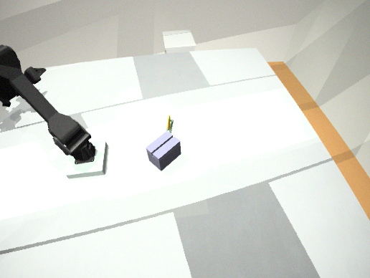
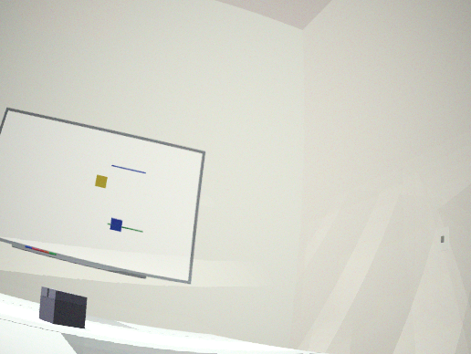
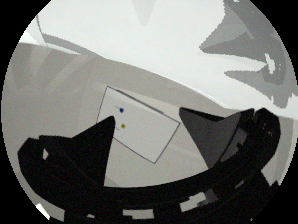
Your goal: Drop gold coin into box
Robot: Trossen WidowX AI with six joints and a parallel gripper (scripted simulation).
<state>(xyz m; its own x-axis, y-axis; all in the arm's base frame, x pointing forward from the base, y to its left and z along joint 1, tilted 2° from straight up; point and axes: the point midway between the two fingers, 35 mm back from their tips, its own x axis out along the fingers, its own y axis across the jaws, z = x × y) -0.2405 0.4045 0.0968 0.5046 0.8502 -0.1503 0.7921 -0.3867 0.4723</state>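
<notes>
Now: the coin 52 cm ahead of my gripper tip, 34 cm to the right of it and 8 cm below it.
</notes>
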